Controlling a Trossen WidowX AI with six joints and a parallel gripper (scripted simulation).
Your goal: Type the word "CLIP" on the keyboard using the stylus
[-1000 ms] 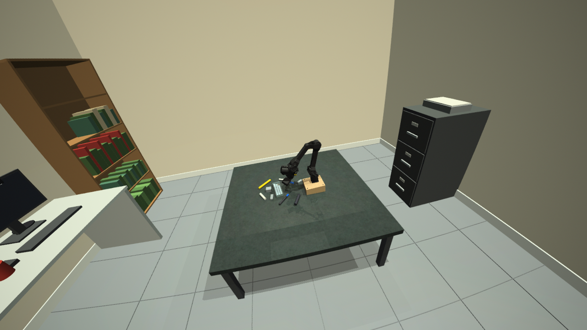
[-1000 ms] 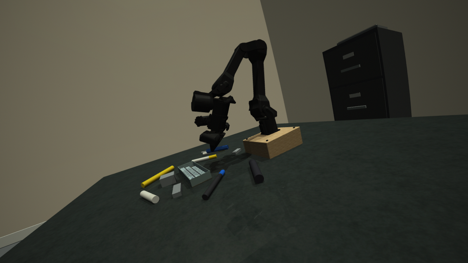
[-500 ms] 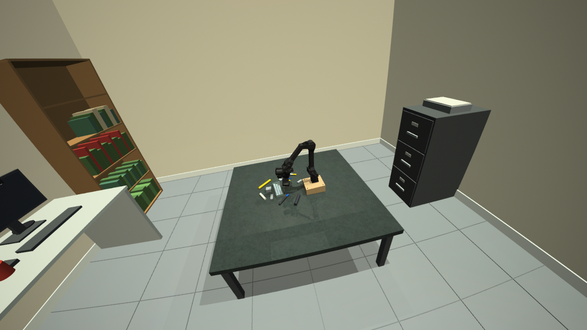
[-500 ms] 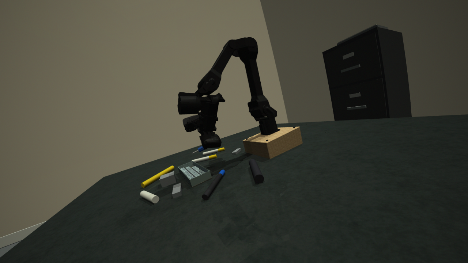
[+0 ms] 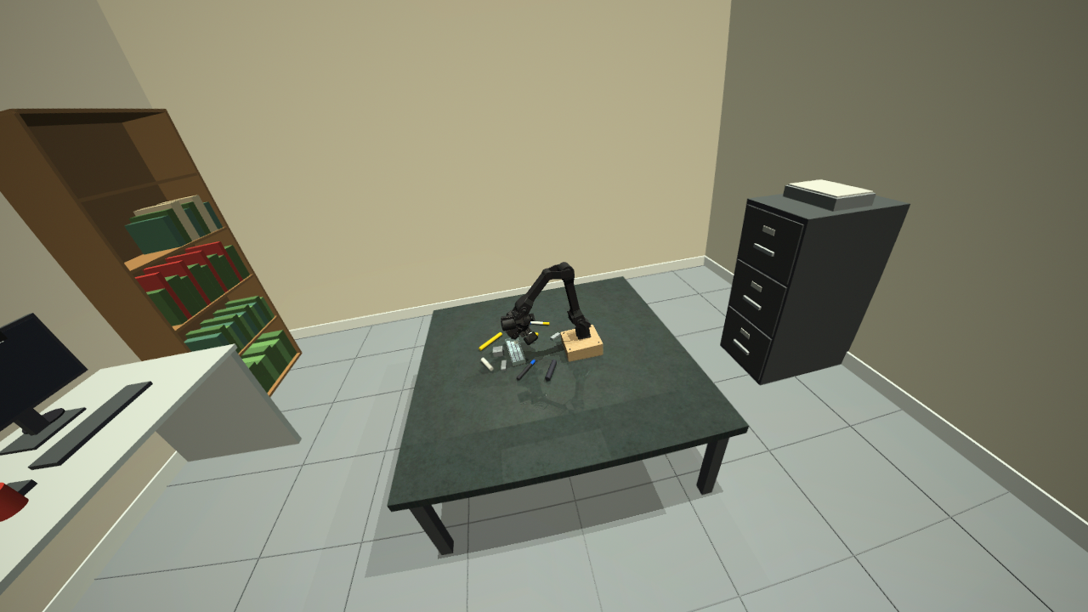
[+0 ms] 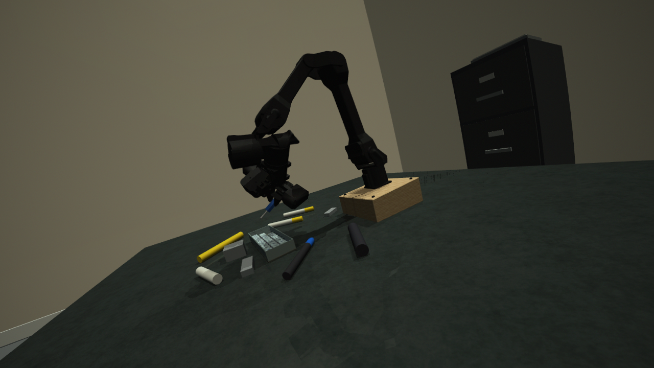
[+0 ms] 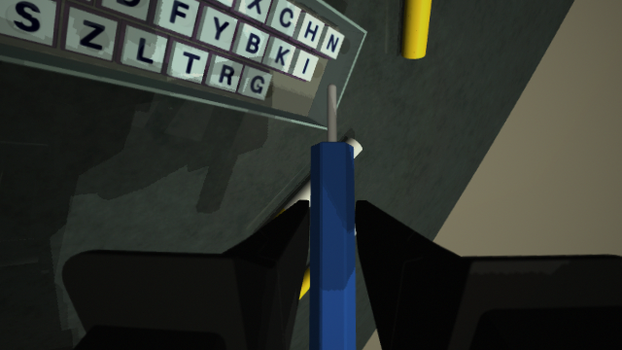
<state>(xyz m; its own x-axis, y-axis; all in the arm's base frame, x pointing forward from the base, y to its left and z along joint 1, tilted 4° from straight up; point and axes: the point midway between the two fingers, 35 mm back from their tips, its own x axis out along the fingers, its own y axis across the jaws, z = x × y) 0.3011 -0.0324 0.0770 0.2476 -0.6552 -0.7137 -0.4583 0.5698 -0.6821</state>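
Now: the blue stylus 10 mm below my gripper tip and 10 mm ahead of it. The rest, counted from my gripper tip: grey block 130 mm ahead, 80 mm below, 40 mm to the left; then yellow marker 180 mm ahead, 90 mm below, 60 mm to the right; then white cylinder 180 mm ahead, 130 mm to the left, 90 mm below.
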